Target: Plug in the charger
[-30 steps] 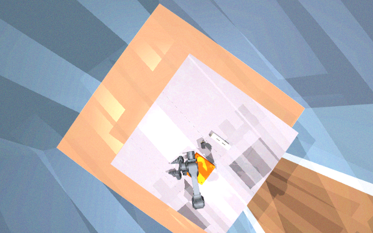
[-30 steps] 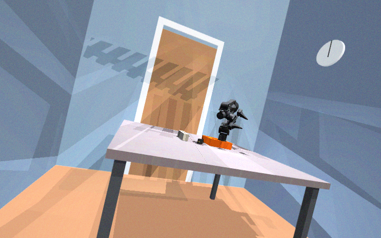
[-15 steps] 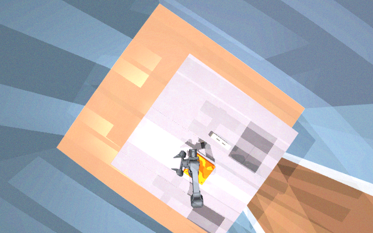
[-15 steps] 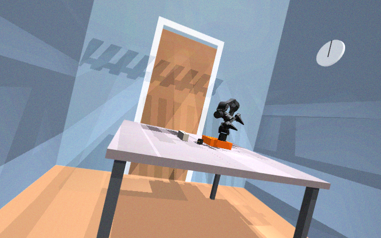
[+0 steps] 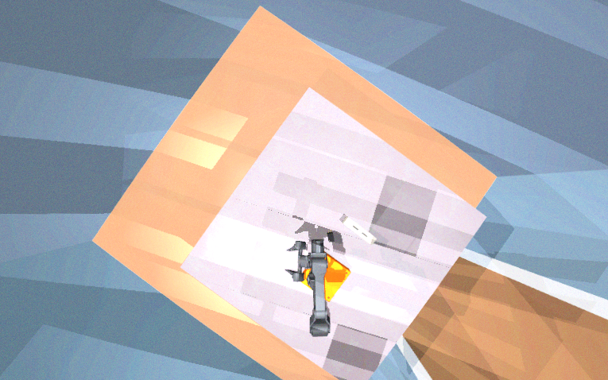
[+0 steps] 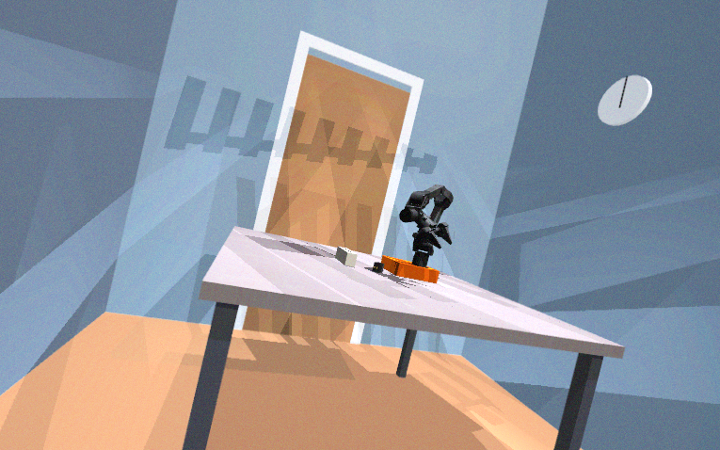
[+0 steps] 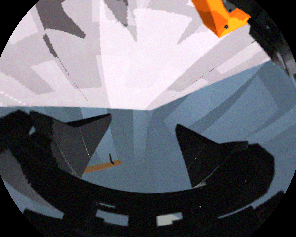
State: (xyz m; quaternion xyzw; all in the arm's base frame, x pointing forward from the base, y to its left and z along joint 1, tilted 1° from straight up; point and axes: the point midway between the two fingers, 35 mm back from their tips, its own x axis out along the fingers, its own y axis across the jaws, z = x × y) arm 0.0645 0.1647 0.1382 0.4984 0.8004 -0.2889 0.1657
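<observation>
My gripper tip is now 19 cm short of the two-prong charger, 18 cm to the left of it and 16 cm above it.
</observation>
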